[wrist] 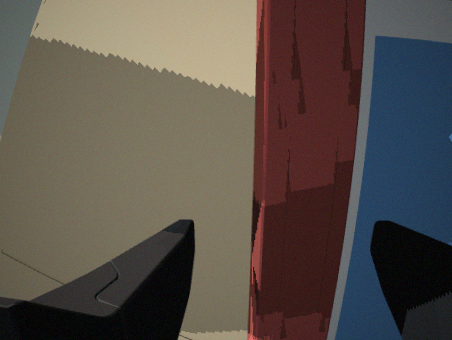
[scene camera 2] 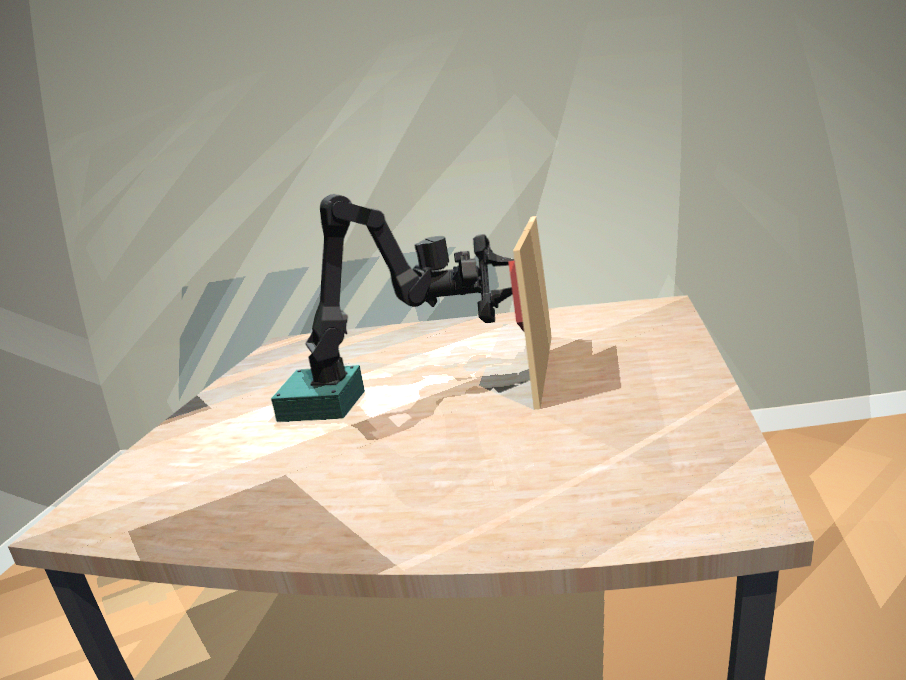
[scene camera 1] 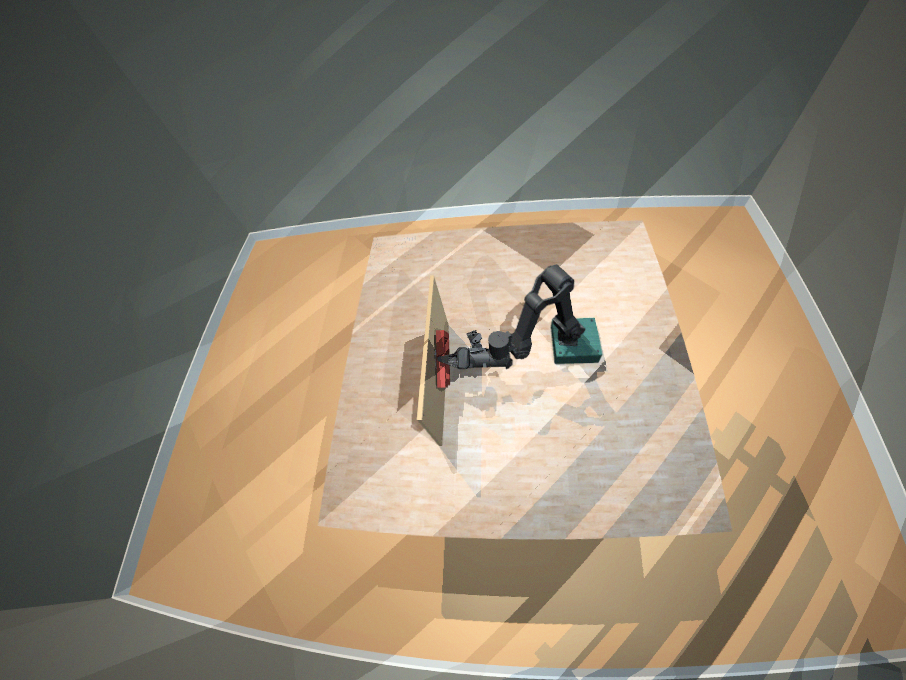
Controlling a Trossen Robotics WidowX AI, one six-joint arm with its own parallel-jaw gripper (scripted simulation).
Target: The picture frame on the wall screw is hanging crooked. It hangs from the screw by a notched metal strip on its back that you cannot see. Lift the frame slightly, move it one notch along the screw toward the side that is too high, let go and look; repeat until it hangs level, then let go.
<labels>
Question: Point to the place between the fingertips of the gripper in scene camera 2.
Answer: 523,274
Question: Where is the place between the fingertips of the gripper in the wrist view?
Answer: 284,235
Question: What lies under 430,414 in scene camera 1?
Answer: A wooden wall panel.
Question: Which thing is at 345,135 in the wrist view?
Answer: A picture frame.
</labels>
